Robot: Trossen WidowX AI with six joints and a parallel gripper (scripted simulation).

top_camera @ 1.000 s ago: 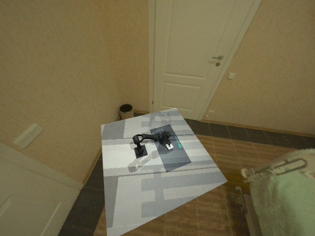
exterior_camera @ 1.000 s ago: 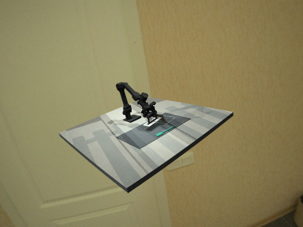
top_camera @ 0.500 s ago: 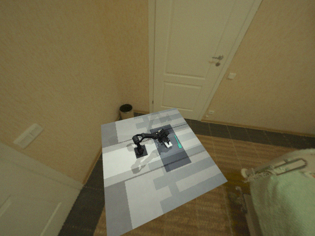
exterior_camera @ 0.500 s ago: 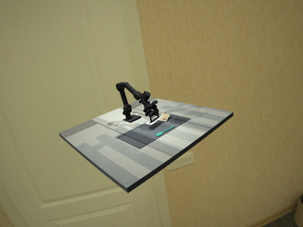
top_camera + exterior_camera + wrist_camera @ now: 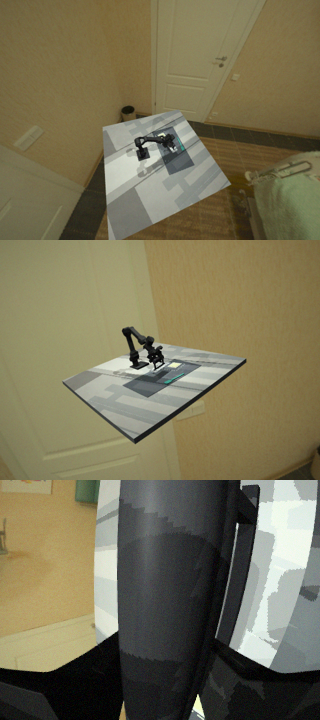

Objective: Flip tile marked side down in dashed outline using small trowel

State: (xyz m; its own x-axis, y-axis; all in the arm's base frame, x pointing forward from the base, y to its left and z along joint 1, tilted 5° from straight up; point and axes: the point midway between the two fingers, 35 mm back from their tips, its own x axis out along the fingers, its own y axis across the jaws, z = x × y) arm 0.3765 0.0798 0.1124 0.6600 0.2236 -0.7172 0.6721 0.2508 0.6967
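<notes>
Right now the dark mat is 1 cm to the right of my gripper tip and 14 cm below it. The rest, counted from my gripper tip: tile: 9 cm behind, 17 cm to the left, 12 cm below.
</notes>
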